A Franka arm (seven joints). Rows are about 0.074 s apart.
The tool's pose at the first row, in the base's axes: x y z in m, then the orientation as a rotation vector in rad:
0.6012 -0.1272 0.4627 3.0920 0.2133 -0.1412
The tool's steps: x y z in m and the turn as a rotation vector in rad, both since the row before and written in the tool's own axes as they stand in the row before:
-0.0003 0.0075 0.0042 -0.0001 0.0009 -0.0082
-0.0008 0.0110 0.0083 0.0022 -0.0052 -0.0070
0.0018 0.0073 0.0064 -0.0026 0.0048 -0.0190
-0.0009 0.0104 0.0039 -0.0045 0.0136 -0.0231
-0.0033 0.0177 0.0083 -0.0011 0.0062 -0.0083
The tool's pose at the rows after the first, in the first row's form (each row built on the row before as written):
0.6016 -0.1349 0.4588 3.0915 0.2260 -0.1401
0.6017 -0.1463 0.4510 3.0924 0.2367 -0.1487
0.6040 -0.1535 0.4447 3.0890 0.2663 -0.1414
0.6046 -0.1641 0.4412 3.0843 0.3025 -0.1204
0.6042 -0.1825 0.4338 3.0832 0.3155 -0.1109

